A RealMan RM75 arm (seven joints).
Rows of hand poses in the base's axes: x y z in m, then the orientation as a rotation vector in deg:
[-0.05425, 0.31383, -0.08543, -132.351, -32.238, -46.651]
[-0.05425, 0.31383, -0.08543, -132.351, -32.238, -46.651]
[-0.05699, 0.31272, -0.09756, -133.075, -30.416, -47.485]
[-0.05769, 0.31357, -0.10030, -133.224, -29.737, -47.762]
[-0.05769, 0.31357, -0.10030, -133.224, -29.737, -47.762]
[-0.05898, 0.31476, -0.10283, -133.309, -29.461, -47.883]
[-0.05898, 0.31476, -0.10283, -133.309, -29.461, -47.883]
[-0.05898, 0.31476, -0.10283, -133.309, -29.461, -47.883]
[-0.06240, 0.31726, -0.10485, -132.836, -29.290, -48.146]
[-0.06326, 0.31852, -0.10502, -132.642, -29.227, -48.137]
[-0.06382, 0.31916, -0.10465, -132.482, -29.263, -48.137]
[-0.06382, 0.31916, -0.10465, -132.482, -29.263, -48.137]
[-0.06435, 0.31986, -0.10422, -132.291, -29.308, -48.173]
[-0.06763, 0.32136, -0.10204, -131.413, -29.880, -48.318]
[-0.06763, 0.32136, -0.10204, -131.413, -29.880, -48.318]
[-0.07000, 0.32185, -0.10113, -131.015, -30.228, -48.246]
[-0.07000, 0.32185, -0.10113, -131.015, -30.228, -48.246]
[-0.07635, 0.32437, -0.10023, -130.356, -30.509, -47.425]
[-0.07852, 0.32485, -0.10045, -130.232, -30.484, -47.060]
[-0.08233, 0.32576, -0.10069, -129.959, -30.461, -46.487]
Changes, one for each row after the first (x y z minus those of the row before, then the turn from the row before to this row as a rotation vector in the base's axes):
[0.00000, 0.00000, 0.00000, 0.000, 0.000, 0.000]
[-0.00274, -0.00111, -0.01213, 0.007, -0.050, -1.649]
[-0.00070, 0.00085, -0.00274, 0.106, -0.006, -0.558]
[0.00000, 0.00000, 0.00000, 0.000, 0.000, 0.000]
[-0.00129, 0.00119, -0.00253, 0.020, -0.006, -0.239]
[0.00000, 0.00000, 0.00000, 0.000, 0.000, 0.000]
[0.00000, 0.00000, 0.00000, 0.000, 0.000, 0.000]
[-0.00342, 0.00250, -0.00202, 0.460, -0.188, -0.007]
[-0.00086, 0.00126, -0.00017, 0.196, 0.004, 0.038]
[-0.00056, 0.00064, 0.00037, 0.127, -0.025, 0.083]
[0.00000, 0.00000, 0.00000, 0.000, 0.000, 0.000]
[-0.00053, 0.00070, 0.00043, 0.148, -0.056, 0.089]
[-0.00328, 0.00150, 0.00218, 0.540, -0.344, 0.639]
[0.00000, 0.00000, 0.00000, 0.000, 0.000, 0.000]
[-0.00237, 0.00049, 0.00091, 0.221, -0.083, 0.389]
[0.00000, 0.00000, 0.00000, 0.000, 0.000, 0.000]
[-0.00635, 0.00252, 0.00090, 0.535, 0.447, 0.696]
[-0.00217, 0.00048, -0.00022, 0.146, 0.257, 0.154]
[-0.00381, 0.00091, -0.00024, 0.291, 0.392, 0.281]

